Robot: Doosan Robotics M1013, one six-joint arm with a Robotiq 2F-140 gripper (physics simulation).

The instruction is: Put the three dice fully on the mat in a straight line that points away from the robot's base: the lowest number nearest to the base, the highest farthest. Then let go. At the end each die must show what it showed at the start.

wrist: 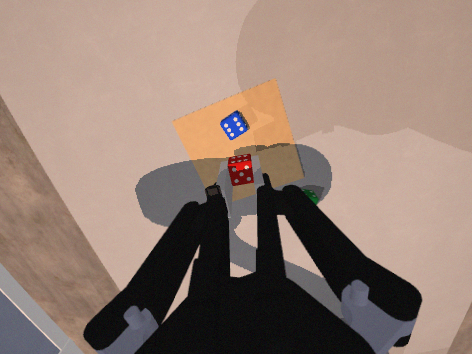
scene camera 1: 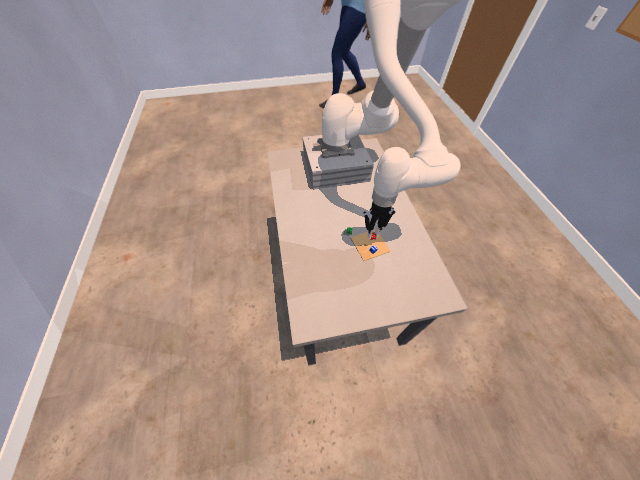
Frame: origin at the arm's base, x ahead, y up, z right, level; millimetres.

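Seen in the pictures: gripper, between the fingertips: [wrist: 241,169] [scene camera 1: 372,236]; arm's base, origin of its link: [scene camera 1: 335,147].
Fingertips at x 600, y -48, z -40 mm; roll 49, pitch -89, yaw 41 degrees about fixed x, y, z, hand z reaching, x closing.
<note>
Offsets run from my fingertips to a thing's top centre. Level surfaces: height alone.
The orange mat {dx +2, dy -62, dz +1 mm} [scene camera 1: 366,255] [wrist: 197,131] lies on the table. The blue die {dx +40, dy -37, dz -2 mm} [scene camera 1: 373,249] [wrist: 234,125] rests on its part farther from the base, showing six pips on its large visible face. My gripper [scene camera 1: 373,233] [wrist: 241,169] is shut on the red die {dx +1, dy +15, dz +0 mm} [scene camera 1: 373,236] [wrist: 240,171], over the mat part nearer the base. The red die's larger visible face shows five pips, a narrower one six. Its exact height over the mat is hard to tell. The green die {dx -87, dy -41, dz +80 mm} [scene camera 1: 349,230] [wrist: 311,195] is on the table beside the mat, partly hidden by a finger in the wrist view; its number is unclear.
The arm's base stands on a grey box [scene camera 1: 341,177] at the back of the table {dy -67 mm} [scene camera 1: 330,315]. The arm's shadow falls over the green die and part of the mat. A person [scene camera 1: 345,46] stands on the floor behind the table.
</note>
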